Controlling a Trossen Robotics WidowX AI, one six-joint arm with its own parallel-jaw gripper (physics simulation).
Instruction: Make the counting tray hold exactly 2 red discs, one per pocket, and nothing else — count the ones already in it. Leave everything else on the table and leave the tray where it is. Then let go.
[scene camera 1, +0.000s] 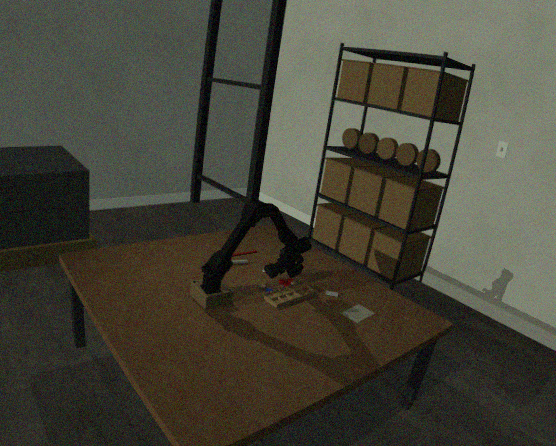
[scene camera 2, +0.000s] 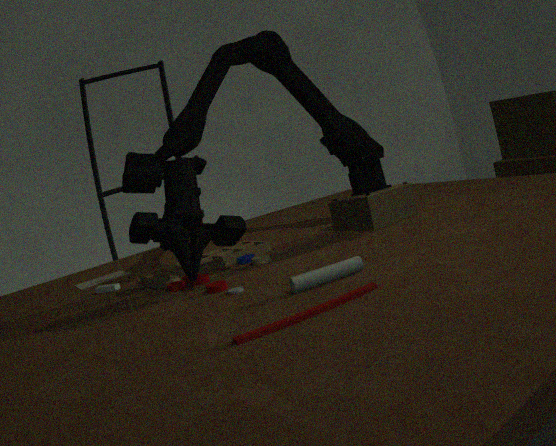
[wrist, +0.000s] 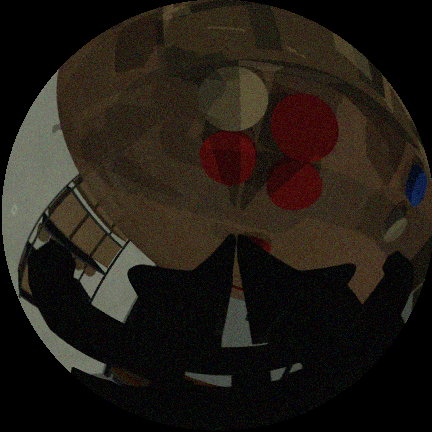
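Three red discs (wrist: 304, 127) (wrist: 227, 157) (wrist: 294, 183) lie close together on the table beside a cream disc (wrist: 233, 98). In the second scene view the red discs (scene camera 2: 176, 285) (scene camera 2: 201, 279) (scene camera 2: 216, 287) lie around my fingertips. My gripper (wrist: 234, 238) (scene camera 2: 189, 274) (scene camera 1: 286, 275) is shut and points down, its tips just above the table among them. The wooden counting tray (scene camera 1: 282, 297) (scene camera 2: 232, 256) lies just beyond. A blue disc (scene camera 1: 268, 289) (scene camera 2: 246, 258) (wrist: 416, 188) is at the tray's edge; I cannot tell whether it sits in a pocket. The pockets are too dark to read.
A white cylinder (scene camera 2: 326, 274) (scene camera 1: 240, 262) and a long red rod (scene camera 2: 304, 315) (scene camera 1: 245, 253) lie near the discs. A small white disc (scene camera 2: 235, 290), a grey sheet (scene camera 1: 357, 312) and a small white piece (scene camera 1: 332, 293) lie on the table. A shelf rack (scene camera 1: 431, 133) stands behind.
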